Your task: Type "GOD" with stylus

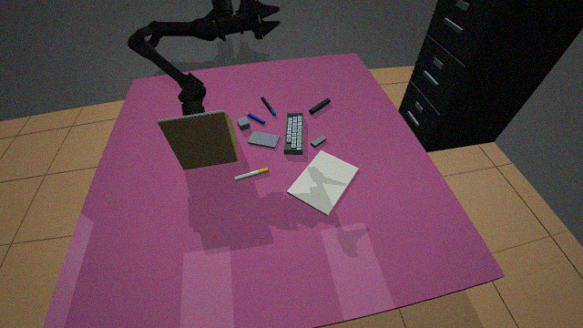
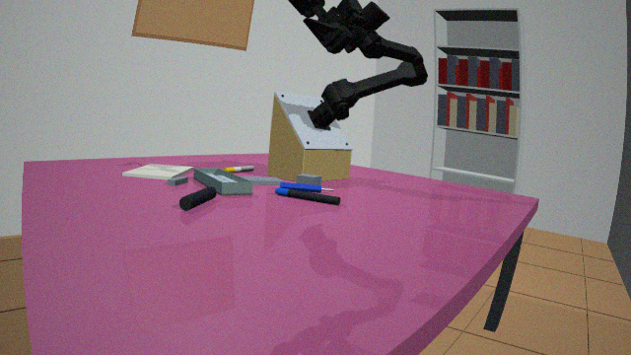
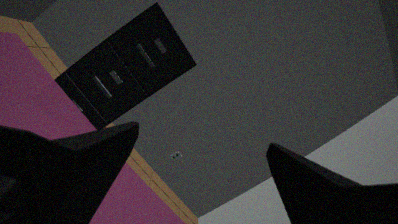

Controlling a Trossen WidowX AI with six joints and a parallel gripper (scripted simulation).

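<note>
Now: gripper tip 150 mm past the blue stylus, 60 mm to the left of it and 390 mm above it. The rest, counted from my gripper tip: black cylinder (160 mm ahead, 40 mm to the right, 390 mm below); blue-capped black marker (60 mm behind, 20 mm to the right, 390 mm below); thin grey tip (180 mm behind, 30 mm to the right, 390 mm below).
</note>
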